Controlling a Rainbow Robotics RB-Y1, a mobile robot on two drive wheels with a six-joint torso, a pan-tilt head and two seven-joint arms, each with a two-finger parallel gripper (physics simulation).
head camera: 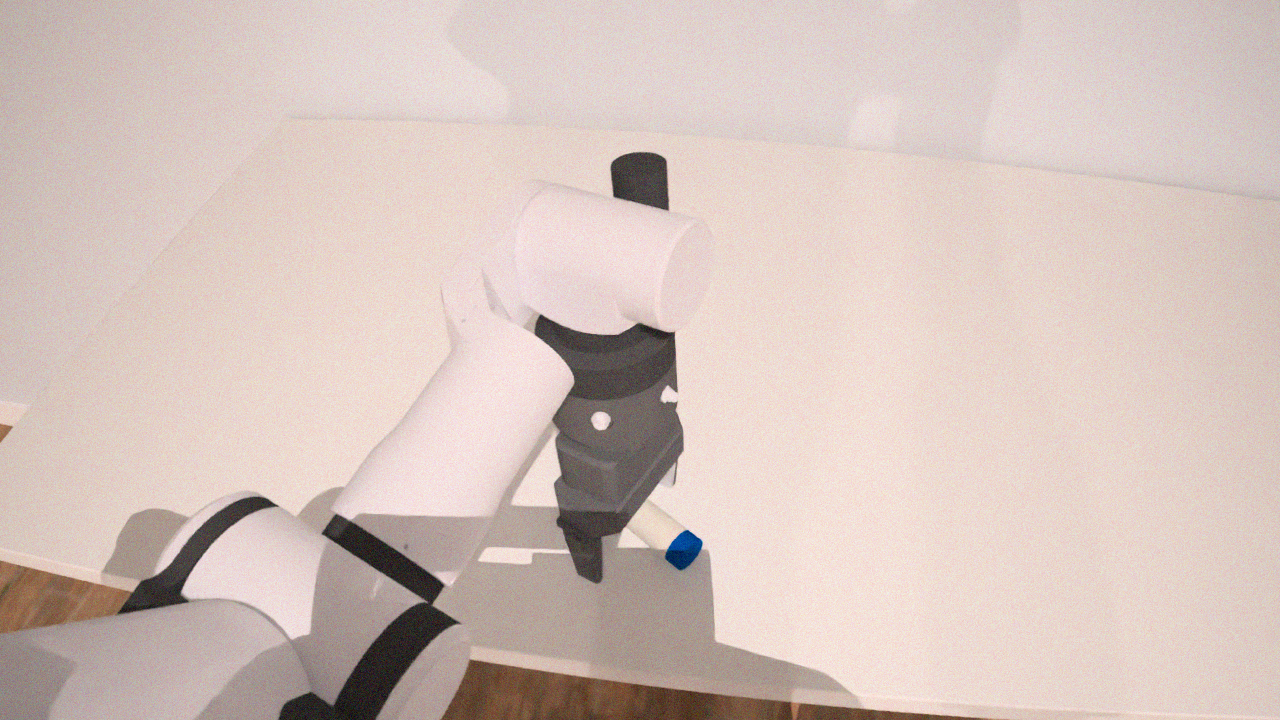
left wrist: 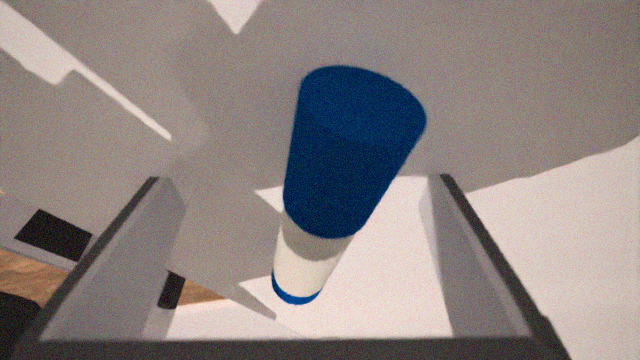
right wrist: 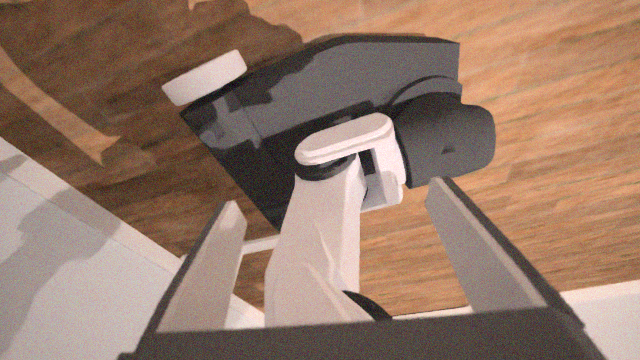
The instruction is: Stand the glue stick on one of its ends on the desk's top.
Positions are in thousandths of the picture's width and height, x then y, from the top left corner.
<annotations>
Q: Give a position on a white desk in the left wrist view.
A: At 823, 315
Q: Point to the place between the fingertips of my left gripper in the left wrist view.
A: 471, 532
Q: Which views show my right gripper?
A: The right wrist view only.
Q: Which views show the glue stick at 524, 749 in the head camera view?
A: The head camera view and the left wrist view only.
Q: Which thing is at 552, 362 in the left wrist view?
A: A glue stick.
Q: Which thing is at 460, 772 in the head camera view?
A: My left gripper.
</annotations>
